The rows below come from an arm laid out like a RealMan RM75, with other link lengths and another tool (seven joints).
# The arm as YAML. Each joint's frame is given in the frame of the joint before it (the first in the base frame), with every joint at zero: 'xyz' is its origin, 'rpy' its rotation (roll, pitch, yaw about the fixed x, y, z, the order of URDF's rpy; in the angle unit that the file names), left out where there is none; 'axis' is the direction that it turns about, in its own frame. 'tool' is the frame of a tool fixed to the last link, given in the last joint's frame.
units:
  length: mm
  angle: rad
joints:
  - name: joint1
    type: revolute
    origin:
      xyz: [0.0, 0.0, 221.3]
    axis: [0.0, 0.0, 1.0]
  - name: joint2
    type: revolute
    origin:
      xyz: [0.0, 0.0, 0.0]
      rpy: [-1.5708, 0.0, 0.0]
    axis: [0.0, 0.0, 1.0]
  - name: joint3
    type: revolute
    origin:
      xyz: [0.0, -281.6, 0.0]
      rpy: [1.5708, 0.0, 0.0]
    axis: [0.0, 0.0, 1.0]
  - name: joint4
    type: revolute
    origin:
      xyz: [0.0, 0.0, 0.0]
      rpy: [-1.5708, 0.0, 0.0]
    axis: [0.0, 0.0, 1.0]
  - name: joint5
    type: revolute
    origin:
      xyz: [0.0, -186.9, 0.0]
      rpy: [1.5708, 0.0, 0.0]
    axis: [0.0, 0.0, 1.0]
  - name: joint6
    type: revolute
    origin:
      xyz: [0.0, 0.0, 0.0]
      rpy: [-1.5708, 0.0, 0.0]
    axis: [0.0, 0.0, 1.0]
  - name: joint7
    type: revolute
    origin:
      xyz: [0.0, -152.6, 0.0]
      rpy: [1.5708, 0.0, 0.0]
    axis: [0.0, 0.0, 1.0]
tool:
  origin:
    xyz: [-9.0, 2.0, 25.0]
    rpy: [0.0, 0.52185, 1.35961]
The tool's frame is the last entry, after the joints.
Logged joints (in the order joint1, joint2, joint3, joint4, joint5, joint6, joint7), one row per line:
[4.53, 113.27, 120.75, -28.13, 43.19, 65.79, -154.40]
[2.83, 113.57, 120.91, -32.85, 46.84, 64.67, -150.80]
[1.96, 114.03, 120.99, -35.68, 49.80, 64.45, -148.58]
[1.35, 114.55, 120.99, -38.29, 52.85, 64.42, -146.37]
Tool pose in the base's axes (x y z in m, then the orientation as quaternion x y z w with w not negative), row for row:
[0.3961, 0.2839, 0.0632, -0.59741, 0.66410, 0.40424, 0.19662]
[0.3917, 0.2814, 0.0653, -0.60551, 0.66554, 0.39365, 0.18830]
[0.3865, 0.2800, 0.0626, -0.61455, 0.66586, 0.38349, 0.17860]
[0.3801, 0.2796, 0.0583, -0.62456, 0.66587, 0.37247, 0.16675]
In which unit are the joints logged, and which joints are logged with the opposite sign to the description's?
The joints are logged in degrees. Opposite sign: joint4, joint5.
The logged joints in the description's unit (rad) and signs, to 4 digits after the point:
[0.0791, 1.9769, 2.1075, 0.4910, -0.7538, 1.1483, -2.6948]
[0.0494, 1.9822, 2.1103, 0.5733, -0.8175, 1.1287, -2.6320]
[0.0342, 1.9902, 2.1117, 0.6227, -0.8692, 1.1249, -2.5932]
[0.0236, 1.9993, 2.1117, 0.6683, -0.9224, 1.1243, -2.5546]

